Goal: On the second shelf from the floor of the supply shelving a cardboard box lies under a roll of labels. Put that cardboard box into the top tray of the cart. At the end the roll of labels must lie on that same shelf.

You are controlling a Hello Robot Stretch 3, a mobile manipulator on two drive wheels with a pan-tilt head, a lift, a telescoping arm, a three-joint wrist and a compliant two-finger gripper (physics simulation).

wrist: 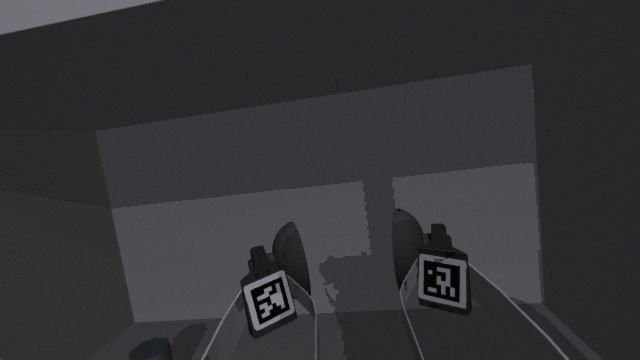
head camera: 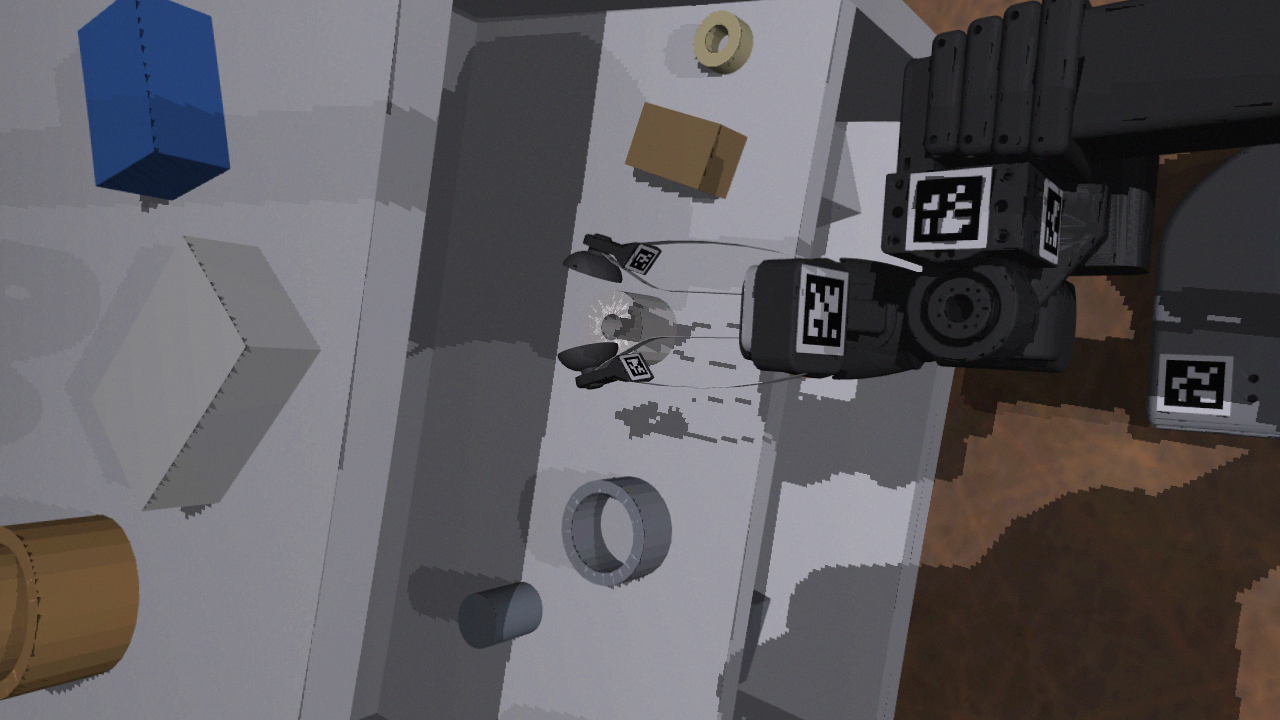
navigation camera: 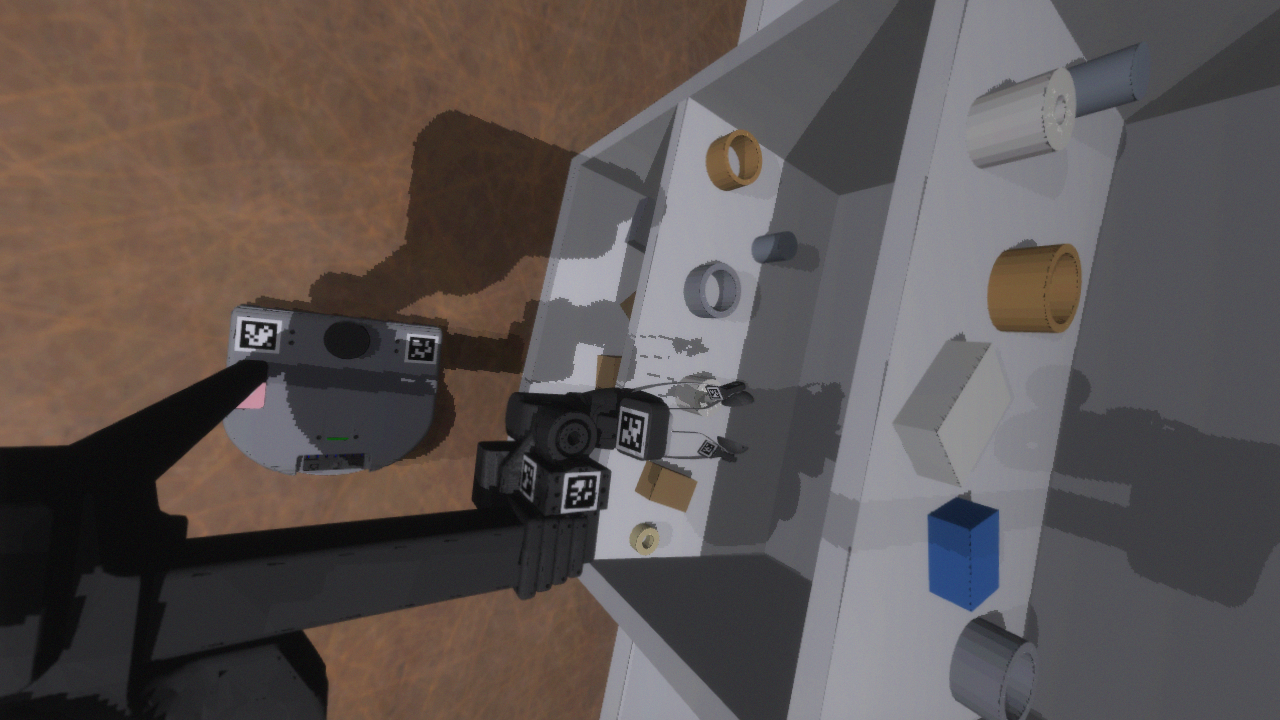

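Where they show: gripper, fingertip midpoint: (head camera: 567, 310) (navigation camera: 746, 422); robot's base at its link origin: (navigation camera: 346, 338).
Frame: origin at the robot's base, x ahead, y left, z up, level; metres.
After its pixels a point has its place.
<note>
The cardboard box (head camera: 684, 147) {x -0.190, y -0.493, z 0.584 m} (navigation camera: 666, 486) {x -0.185, y -0.490, z 0.583 m} lies on the middle visible shelf with its top bare. The roll of labels (head camera: 660, 315) {x -0.038, y -0.526, z 0.559 m} (navigation camera: 693, 402) {x -0.033, y -0.524, z 0.590 m}, a pale upright cylinder with a small hole, stands on the same shelf beside it. My gripper (head camera: 590, 312) {x -0.023, y -0.423, z 0.820 m} (navigation camera: 734, 421) {x -0.023, y -0.423, z 0.820 m} (wrist: 346, 241) {x -0.023, y -0.423, z 0.820 m} is partly open, with nothing between its fingers. It is above the roll; its fingers partly cover the roll in the head and navigation views. The roll and the cardboard box do not show in the wrist view. The cart is not in view.
A grey ring (head camera: 646, 528) {x 0.164, y -0.516, z 0.576 m} (navigation camera: 713, 289) {x 0.185, y -0.601, z 0.535 m}, a dark cylinder (head camera: 514, 610) {x 0.273, y -0.676, z 0.576 m} (navigation camera: 774, 246) {x 0.278, y -0.675, z 0.594 m} (wrist: 152, 348) and a small yellow ring (head camera: 741, 44) {x -0.287, y -0.458, z 0.554 m} (navigation camera: 637, 538) {x -0.286, y -0.459, z 0.557 m} are on the same shelf. The upper shelf bears a blue box (head camera: 187, 98) {x -0.122, y -0.538, z 1.010 m} (navigation camera: 962, 555) {x -0.118, y -0.537, z 1.023 m} and a white box (head camera: 161, 367) {x 0.024, y -0.512, z 1.031 m} (navigation camera: 962, 407) {x 0.034, y -0.481, z 1.031 m}.
</note>
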